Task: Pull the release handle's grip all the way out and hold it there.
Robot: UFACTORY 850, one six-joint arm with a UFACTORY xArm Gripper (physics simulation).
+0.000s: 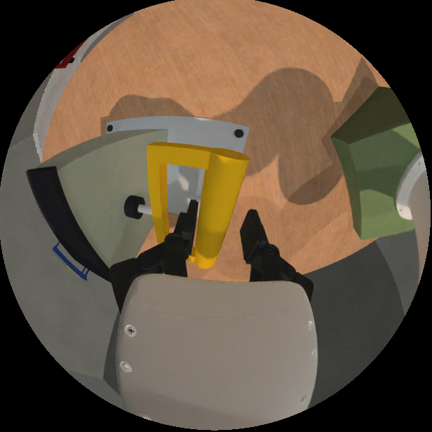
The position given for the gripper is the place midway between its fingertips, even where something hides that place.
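Note:
The gripper (220, 216) is visible, together with a light grey base plate (181, 129).

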